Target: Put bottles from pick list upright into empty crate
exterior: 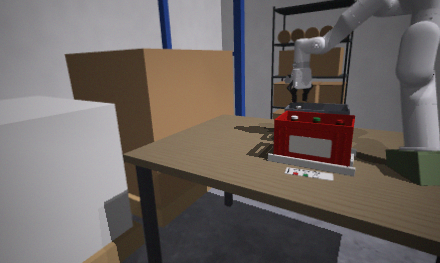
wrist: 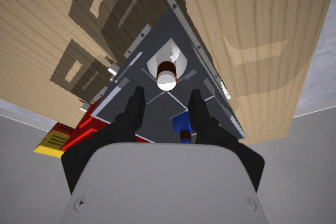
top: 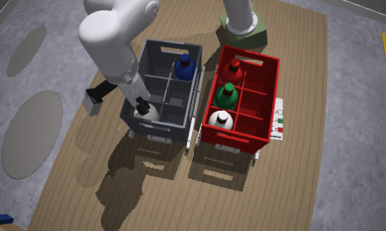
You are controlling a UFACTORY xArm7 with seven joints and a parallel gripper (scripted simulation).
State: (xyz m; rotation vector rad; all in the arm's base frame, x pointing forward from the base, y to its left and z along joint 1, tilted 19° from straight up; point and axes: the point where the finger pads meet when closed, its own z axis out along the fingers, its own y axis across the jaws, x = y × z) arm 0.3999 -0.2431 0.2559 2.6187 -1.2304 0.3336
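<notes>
Right now my hand is 80 mm past the grey crate, 50 mm to the right of it and 120 mm above it. Round my hand: green bottle: 70 mm behind, 250 mm to the left, 120 mm below; red crate: 70 mm behind, 290 mm to the left, 120 mm below; blue-label bottle: 170 mm behind, 110 mm to the left, 120 mm below.
</notes>
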